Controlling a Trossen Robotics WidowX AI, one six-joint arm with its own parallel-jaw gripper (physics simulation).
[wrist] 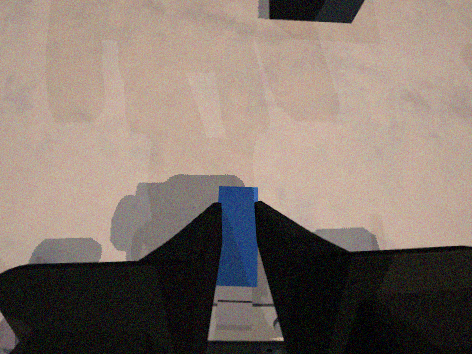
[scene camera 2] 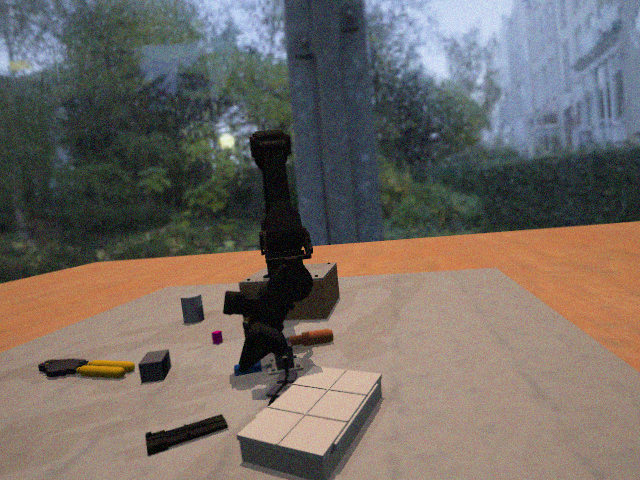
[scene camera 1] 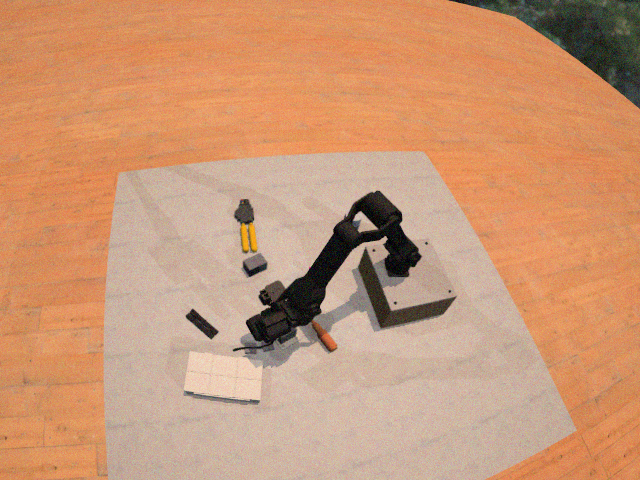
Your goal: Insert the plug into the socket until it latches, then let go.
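Where they show: gripper, fingertip midpoint: (wrist: pixel 237 209) (scene camera 2: pixel 241 369); arm's base, origin of the base link: (scene camera 1: pixel 396 267).
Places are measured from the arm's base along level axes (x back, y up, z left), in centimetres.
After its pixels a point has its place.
Observation:
The plug (wrist: pixel 238 250) @[x -34.5, y -9.1, z 11.1 cm] (scene camera 2: pixel 249 368) is a small blue block with a pale metal end. My gripper (wrist: pixel 237 209) @[x -35.6, y -9.8, z 9.5 cm] is shut on its blue body, low at the mat, with one black finger along each side. The plug's pale end points toward the bottom of the wrist view. The socket is a grey housing (scene camera 1: pixel 287 338) @[x -31.0, y -8.4, z 17.5 cm] (scene camera 2: pixel 283 361) @[x -34.6, y -8.1, z 17.6 cm] on a light plate, right by the gripper. A dark edge of the housing (wrist: pixel 245 348) @[x -31.9, y -9.3, z 14.5 cm] shows at the bottom of the wrist view. The fingers hide much of the gap, and I cannot tell whether the metal end is inside the socket. The plug is hidden in scene camera 1.
A white tiled box (scene camera 1: pixel 223 376) @[x -47.7, y -7.0, z 29.4 cm] (scene camera 2: pixel 310 410) @[x -50.0, y -7.0, z 29.2 cm] stands near the socket's cable (scene camera 1: pixel 253 347) @[x -40.0, y -9.8, z 19.7 cm]. An orange screwdriver (scene camera 1: pixel 324 335) @[x -21.2, y -7.7, z 17.0 cm] (scene camera 2: pixel 312 337) @[x -22.0, y -8.5, z 17.7 cm] lies on the socket's other side. A dark block (scene camera 1: pixel 254 264) @[x -39.7, y -6.9, z -5.3 cm] (scene camera 2: pixel 154 365) @[x -41.8, y -7.5, z -4.3 cm], yellow-handled pliers (scene camera 1: pixel 248 236) @[x -41.5, y -9.1, z -17.6 cm], a black bar (scene camera 1: pixel 201 323) @[x -54.3, y -9.5, z 13.3 cm] and a magenta cube (scene camera 2: pixel 217 337) @[x -23.6, y -8.9, z -4.2 cm] lie around.

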